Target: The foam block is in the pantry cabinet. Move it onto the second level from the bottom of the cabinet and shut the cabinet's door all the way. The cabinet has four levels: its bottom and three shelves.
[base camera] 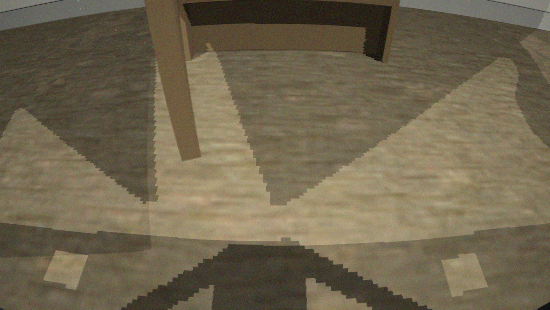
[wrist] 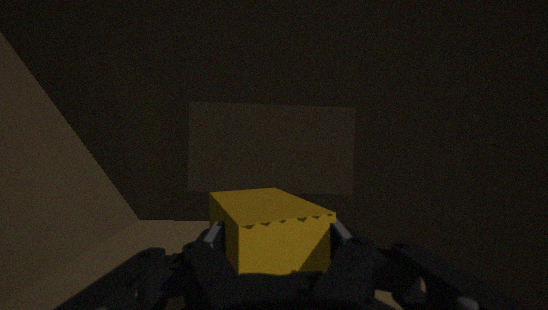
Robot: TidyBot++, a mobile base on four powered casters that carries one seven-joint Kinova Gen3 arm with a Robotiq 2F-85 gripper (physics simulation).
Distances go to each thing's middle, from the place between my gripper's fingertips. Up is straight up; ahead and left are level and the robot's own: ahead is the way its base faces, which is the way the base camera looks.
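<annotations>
Looking at the yellow foam block [wrist: 267, 230], I see that it is 10 mm to the left of my hand and 20 mm ahead of it.
</annotations>
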